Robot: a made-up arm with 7 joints. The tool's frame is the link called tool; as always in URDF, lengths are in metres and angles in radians.
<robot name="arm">
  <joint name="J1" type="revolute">
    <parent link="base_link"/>
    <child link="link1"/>
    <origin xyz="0 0 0" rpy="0 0 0"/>
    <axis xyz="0 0.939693 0.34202"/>
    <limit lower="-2.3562" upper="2.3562" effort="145" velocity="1.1"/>
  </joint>
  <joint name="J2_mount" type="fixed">
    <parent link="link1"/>
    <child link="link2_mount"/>
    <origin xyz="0 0 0" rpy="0 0 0"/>
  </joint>
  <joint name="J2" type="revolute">
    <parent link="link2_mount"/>
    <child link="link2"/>
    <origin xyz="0 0 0" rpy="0 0 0"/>
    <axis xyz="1 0 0"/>
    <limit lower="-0.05" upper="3.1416" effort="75" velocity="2.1"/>
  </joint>
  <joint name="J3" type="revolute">
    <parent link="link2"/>
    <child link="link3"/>
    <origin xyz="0 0 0" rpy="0 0 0"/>
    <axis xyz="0 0 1"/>
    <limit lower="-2.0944" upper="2.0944" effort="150" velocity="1.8"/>
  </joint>
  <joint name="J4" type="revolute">
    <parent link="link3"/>
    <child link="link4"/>
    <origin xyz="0.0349 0 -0.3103" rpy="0 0 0"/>
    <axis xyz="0 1 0"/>
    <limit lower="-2.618" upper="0.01" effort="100" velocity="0.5"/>
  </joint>
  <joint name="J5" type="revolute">
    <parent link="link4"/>
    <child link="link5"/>
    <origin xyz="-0.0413 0 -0.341" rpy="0 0 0"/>
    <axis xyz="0 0 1"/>
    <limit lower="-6.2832" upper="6.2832" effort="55" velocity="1.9"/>
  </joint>
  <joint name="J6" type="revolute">
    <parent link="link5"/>
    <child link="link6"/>
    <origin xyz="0 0 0" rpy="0 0 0"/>
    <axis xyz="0 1 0"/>
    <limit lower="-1.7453" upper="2.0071" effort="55" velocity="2"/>
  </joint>
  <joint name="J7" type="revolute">
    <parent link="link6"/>
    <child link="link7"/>
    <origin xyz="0 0 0" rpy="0 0 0"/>
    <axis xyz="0 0 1"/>
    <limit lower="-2.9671" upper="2.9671" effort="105" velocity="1.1"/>
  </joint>
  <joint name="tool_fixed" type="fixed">
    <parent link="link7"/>
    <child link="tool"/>
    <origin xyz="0 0 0" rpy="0 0 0"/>
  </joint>
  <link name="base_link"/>
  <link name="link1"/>
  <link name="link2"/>
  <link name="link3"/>
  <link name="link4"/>
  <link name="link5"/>
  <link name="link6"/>
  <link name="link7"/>
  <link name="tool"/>
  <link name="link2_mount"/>
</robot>
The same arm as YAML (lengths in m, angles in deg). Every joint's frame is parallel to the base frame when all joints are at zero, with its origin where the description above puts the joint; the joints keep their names.
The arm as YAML. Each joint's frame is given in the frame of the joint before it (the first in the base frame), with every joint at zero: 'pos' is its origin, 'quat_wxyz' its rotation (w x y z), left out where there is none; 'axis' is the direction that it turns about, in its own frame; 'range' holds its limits. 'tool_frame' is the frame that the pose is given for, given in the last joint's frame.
length_unit: m
angle_unit: deg
joints:
  - joint: J1
    pos: [0.0, 0.0, 0.0]
    axis: [0.0, 0.9397, 0.342]
    range: [-135.0, 135.0]
  - joint: J2
    pos: [0.0, 0.0, 0.0]
    axis: "+x"
    range: [-2.86, 180.0]
  - joint: J3
    pos: [0.0, 0.0, 0.0]
    axis: "+z"
    range: [-120.0, 120.0]
  - joint: J4
    pos: [0.0349, 0.0, -0.3103]
    axis: "+y"
    range: [-150.0, 0.57]
  - joint: J5
    pos: [-0.0413, 0.0, -0.341]
    axis: "+z"
    range: [-360.0, 360.0]
  - joint: J6
    pos: [0.0, 0.0, 0.0]
    axis: "+y"
    range: [-100.0, 115.0]
  - joint: J7
    pos: [0.0, 0.0, 0.0]
    axis: "+z"
    range: [-170.0, 170.0]
tool_frame:
  pos: [0.0, 0.0, 0.0]

